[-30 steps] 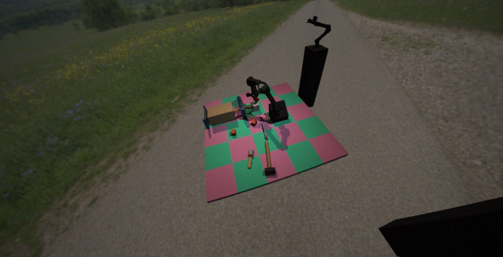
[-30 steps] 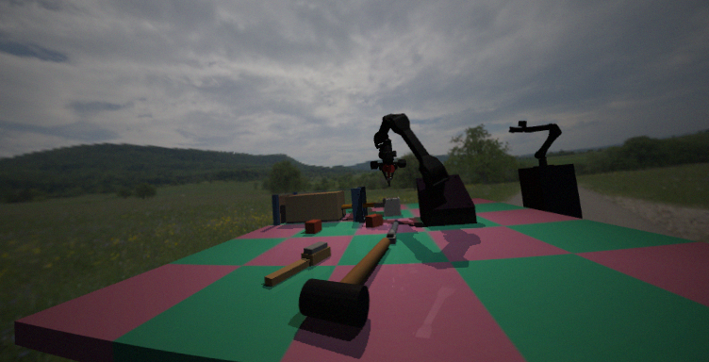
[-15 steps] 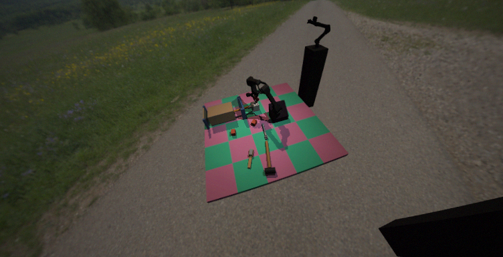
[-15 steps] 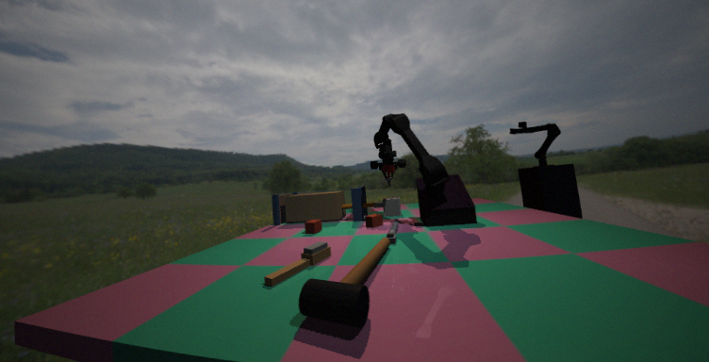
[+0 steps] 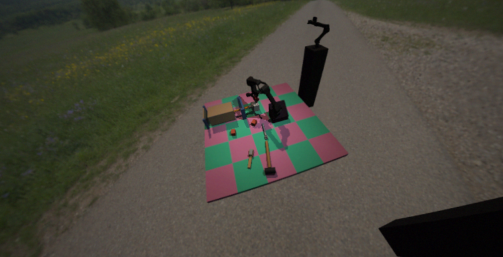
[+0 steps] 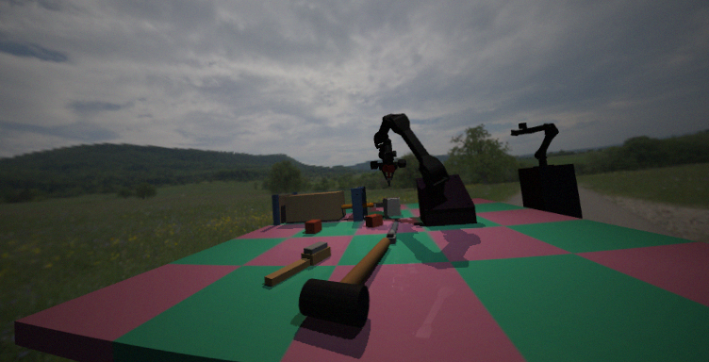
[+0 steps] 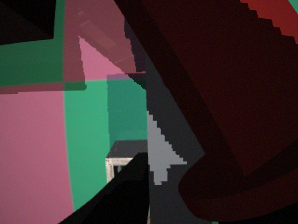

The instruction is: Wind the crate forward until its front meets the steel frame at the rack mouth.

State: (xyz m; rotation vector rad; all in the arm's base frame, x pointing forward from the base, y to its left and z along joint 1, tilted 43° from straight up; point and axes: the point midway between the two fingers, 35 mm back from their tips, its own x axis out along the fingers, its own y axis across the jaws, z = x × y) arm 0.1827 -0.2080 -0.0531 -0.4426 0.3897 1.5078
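Now: gripper tip 2 cm below the winch handle. Also, from my gripper tip: grey winch: 1 cm behind, 8 cm to the right, 16 cm below; red knob: 4 cm to the left, 4 cm above; frame: 16 cm ahead, 6 cm to the right, 8 cm below.
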